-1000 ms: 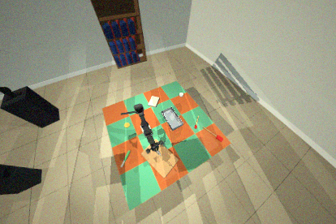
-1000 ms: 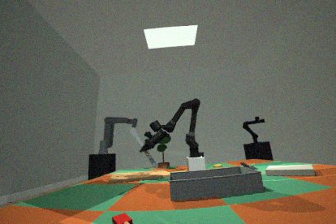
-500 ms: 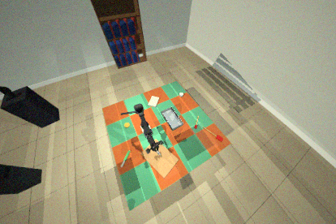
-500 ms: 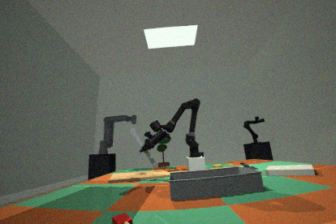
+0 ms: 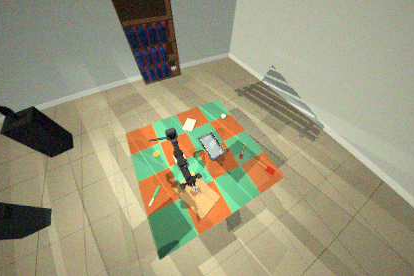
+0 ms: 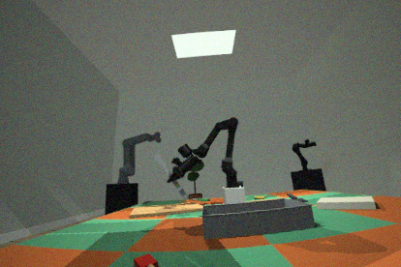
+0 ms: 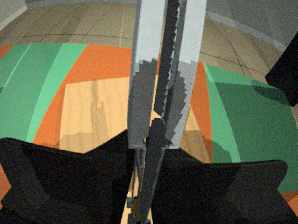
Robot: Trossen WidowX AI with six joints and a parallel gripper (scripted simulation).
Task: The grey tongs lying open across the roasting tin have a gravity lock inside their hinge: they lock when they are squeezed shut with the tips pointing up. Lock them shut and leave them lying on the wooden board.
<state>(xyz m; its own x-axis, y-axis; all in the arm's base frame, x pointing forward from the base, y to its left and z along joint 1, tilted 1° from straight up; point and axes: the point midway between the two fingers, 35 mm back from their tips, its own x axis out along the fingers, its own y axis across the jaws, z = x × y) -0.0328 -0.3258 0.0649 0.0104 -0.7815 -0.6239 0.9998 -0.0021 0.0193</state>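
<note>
Right now my gripper tip is 14 cm above the wooden board. The rest, counted from my gripper tip: grey roasting tin 40 cm ahead, 31 cm to the left, 12 cm below; then brush 63 cm ahead, 14 cm below, 7 cm to the left; then green-handled tool 33 cm behind, 18 cm to the left, 14 cm below.
</note>
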